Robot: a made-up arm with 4 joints.
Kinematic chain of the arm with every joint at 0, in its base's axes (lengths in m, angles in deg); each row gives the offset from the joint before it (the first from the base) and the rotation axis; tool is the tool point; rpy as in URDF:
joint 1: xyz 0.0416 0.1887 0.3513 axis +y
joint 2: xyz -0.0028 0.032 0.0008 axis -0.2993 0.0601 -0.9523
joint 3: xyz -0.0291 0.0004 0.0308 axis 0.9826 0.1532 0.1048
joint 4: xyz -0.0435 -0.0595 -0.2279 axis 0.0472 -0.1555 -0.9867
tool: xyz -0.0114 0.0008 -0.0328 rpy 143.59 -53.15 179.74
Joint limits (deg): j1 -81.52..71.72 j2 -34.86..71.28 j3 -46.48..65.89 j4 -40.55..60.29
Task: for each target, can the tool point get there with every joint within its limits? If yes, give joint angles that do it. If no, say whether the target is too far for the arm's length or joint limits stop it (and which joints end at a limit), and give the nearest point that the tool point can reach.
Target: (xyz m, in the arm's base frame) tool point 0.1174 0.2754 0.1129
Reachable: yes | joints -44.06 -5.37 28.05 -29.82
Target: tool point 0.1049 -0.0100 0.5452
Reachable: no: joint limits stop it (at a limit: joint 1, joint 2, joint 3, joint 4) | nearest point 0.1980 0.0112 0.3905 | short by 0.182 m
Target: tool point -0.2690 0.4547 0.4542
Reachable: no: too far | nearest point -0.1687 0.3782 0.4210 | short by 0.130 m
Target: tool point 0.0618 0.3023 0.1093
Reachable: yes | joints -28.28 11.66 30.95 -5.45
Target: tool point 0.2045 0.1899 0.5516
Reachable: no: joint limits stop it (at a limit: joint 1, joint 2, joint 4) | nearest point 0.2263 0.0485 0.3822 | short by 0.222 m
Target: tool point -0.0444 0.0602 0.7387
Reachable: no: too far | nearest point -0.0779 0.1326 0.5744 | short by 0.183 m
